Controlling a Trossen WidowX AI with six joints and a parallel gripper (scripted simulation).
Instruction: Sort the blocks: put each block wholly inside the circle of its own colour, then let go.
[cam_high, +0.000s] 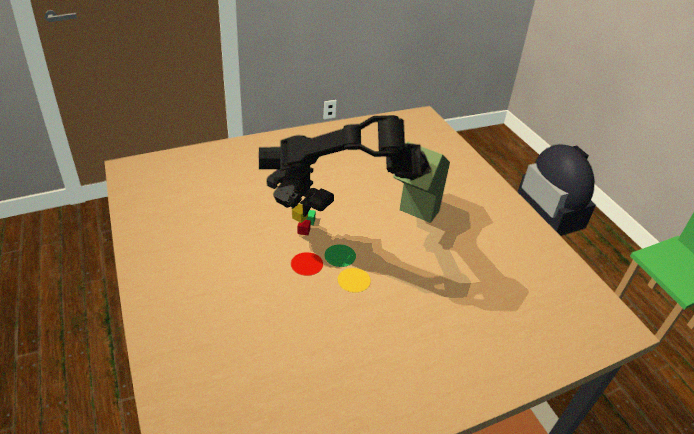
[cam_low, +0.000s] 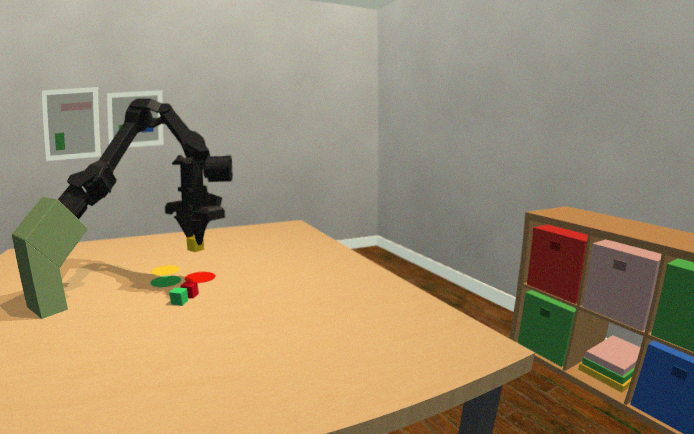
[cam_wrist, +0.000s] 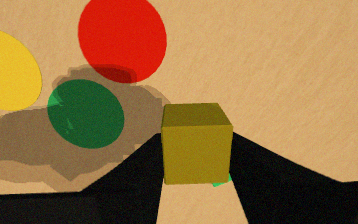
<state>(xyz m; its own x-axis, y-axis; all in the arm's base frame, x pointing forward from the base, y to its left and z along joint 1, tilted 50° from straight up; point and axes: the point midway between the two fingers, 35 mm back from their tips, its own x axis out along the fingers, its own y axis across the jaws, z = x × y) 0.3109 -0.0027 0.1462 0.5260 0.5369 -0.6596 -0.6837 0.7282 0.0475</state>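
My gripper is now 150 mm past the yellow circle, 130 mm to the right of it and 150 mm above it. Also, from my hand: red block (10 mm behind, 60 mm to the right, 140 mm below); then red circle (20 mm behind, 80 mm to the left, 150 mm below); then yellow block (30 mm below).
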